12 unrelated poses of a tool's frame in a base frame.
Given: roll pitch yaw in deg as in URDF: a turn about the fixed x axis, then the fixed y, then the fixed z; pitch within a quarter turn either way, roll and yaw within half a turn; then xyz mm.
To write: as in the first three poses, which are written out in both.
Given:
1: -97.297, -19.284, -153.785, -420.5, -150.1, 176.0
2: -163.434, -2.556, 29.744, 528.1, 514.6, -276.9
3: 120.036, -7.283, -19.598, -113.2, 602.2, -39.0
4: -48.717, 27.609, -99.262, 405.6, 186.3, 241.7
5: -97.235, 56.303, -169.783, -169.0, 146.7, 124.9
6: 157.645, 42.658, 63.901, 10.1, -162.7, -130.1
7: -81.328, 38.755, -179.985, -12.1, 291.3, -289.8
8: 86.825, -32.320, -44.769, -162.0, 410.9, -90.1
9: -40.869, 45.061, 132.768, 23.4, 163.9, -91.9
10: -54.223, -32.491, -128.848, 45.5, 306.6, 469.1
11: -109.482, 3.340, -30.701, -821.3, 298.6, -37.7
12: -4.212, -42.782, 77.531, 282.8, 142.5, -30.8
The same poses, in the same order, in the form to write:
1: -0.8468, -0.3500, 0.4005; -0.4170, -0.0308, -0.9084; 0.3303, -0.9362, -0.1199; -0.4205, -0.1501, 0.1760
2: 0.8674, 0.4866, -0.1043; 0.4956, -0.8259, 0.2688; 0.0446, -0.2848, -0.9575; 0.5281, 0.5146, -0.2769
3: 0.9345, -0.2713, -0.2306; -0.3327, -0.4347, -0.8368; 0.1268, 0.8587, -0.4965; -0.1132, 0.6022, -0.0390
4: -0.1426, 0.7072, 0.6925; -0.8746, 0.2375, -0.4227; -0.4634, -0.6659, 0.5847; 0.4056, 0.1863, 0.2417
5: -0.5460, 0.7899, 0.2791; -0.0984, 0.2703, -0.9577; -0.8320, -0.5504, -0.0699; -0.1690, 0.1467, 0.1249
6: 0.3235, 0.9439, 0.0659; 0.6604, -0.1754, -0.7301; -0.6776, 0.2797, -0.6801; 0.0101, -0.1627, -0.1301
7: -0.7798, 0.6189, -0.0941; -0.0002, -0.1506, -0.9886; -0.6260, -0.7709, 0.1176; -0.0121, 0.2913, -0.2898
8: 0.6000, -0.3400, -0.7242; -0.5951, 0.4153, -0.6880; 0.5346, 0.8438, 0.0468; -0.1620, 0.4109, -0.0901
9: -0.4796, -0.2406, -0.8438; 0.5185, -0.8535, -0.0514; -0.7079, -0.4622, 0.5341; 0.0234, 0.1639, -0.0919
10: -0.5291, 0.1820, 0.8288; -0.6569, -0.7061, -0.2643; 0.5372, -0.6843, 0.4931; 0.0455, 0.3066, 0.4691
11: 0.8584, -0.2175, 0.4646; -0.5097, -0.2587, 0.8205; -0.0583, -0.9411, -0.3329; -0.8213, 0.2986, -0.0377
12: 0.1585, -0.9630, -0.2180; 0.7166, 0.2640, -0.6455; 0.6792, -0.0539, 0.7320; 0.2828, 0.1425, -0.0308
